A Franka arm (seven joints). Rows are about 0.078 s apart.
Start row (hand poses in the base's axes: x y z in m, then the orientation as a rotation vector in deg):
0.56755 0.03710 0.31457 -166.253 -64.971 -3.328
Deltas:
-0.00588 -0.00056 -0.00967 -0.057 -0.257 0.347
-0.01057 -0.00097 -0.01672 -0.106 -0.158 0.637
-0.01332 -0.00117 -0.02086 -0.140 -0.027 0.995
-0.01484 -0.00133 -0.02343 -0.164 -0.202 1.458
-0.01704 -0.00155 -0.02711 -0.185 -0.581 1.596
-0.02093 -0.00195 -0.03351 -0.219 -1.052 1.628
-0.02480 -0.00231 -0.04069 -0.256 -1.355 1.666
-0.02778 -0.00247 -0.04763 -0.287 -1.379 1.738
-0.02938 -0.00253 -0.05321 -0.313 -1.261 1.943
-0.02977 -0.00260 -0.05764 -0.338 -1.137 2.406
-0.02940 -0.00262 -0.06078 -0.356 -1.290 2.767
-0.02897 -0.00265 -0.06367 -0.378 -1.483 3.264
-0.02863 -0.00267 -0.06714 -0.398 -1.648 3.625
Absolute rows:
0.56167 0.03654 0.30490 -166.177 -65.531 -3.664
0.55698 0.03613 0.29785 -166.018 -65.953 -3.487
0.55423 0.03593 0.29371 -165.795 -66.461 -3.270
0.55271 0.03577 0.29114 -165.591 -67.163 -3.502
0.55051 0.03555 0.28746 -165.639 -67.427 -4.042
0.54662 0.03515 0.28106 -165.787 -67.557 -4.711
0.54275 0.03479 0.27388 -165.883 -67.671 -5.134
0.53977 0.03463 0.26694 -165.873 -67.790 -5.151
0.53817 0.03457 0.26136 -165.737 -68.078 -4.960
0.53778 0.03450 0.25693 -165.439 -68.734 -4.755
0.53815 0.03448 0.25379 -165.275 -69.283 -4.961
0.53858 0.03445 0.25090 -165.039 -70.034 -5.222
0.53892 0.03443 0.24743 -164.876 -70.585 -5.445

